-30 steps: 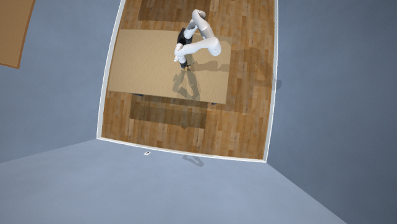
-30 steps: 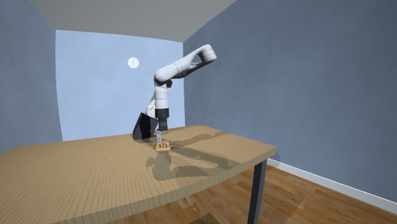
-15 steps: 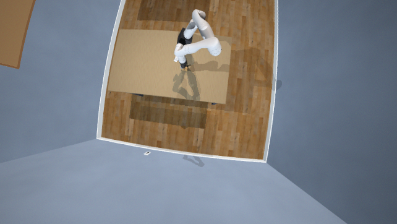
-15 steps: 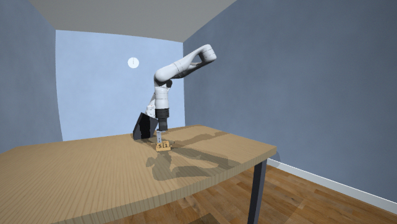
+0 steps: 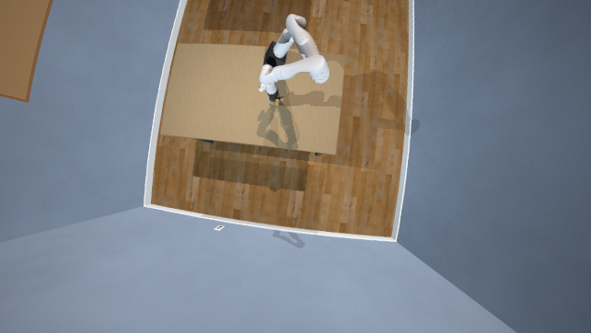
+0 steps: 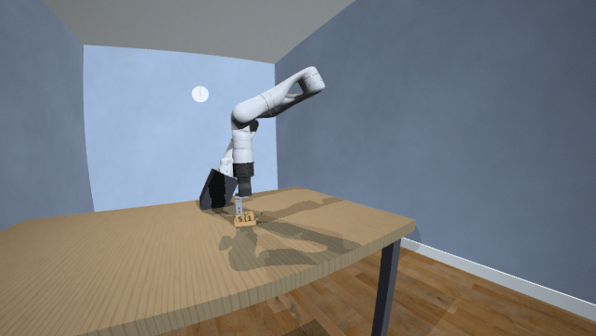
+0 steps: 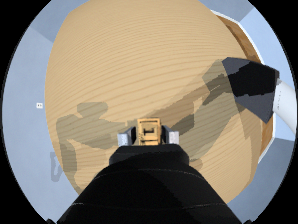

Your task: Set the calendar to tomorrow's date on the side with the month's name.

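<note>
Now: hand 20 mm to the right of the wooden calendar tray and 60 mm above it.
</note>
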